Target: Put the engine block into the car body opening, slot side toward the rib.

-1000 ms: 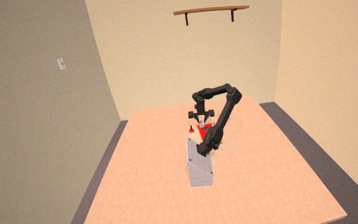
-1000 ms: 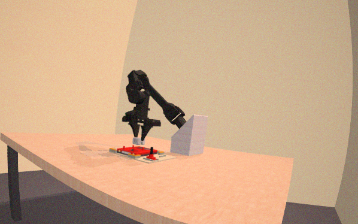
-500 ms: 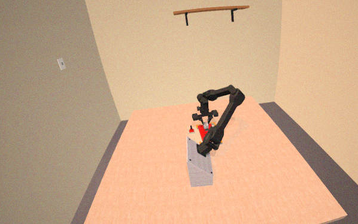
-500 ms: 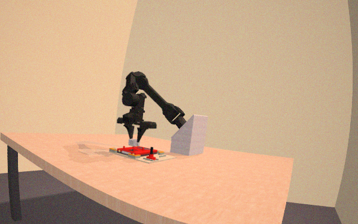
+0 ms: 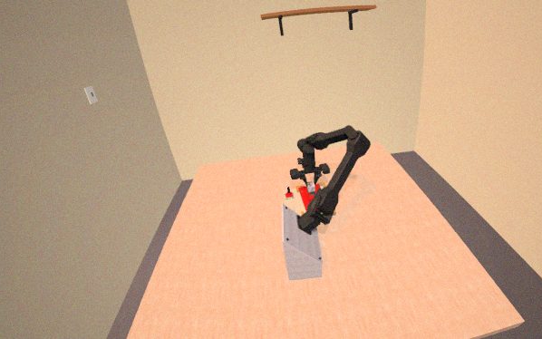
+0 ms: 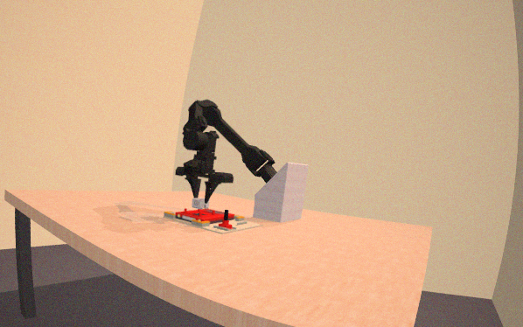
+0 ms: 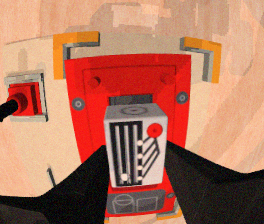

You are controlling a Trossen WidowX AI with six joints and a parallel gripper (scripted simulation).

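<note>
Now: gripper tip 1 cm above the grey engine block.
</note>
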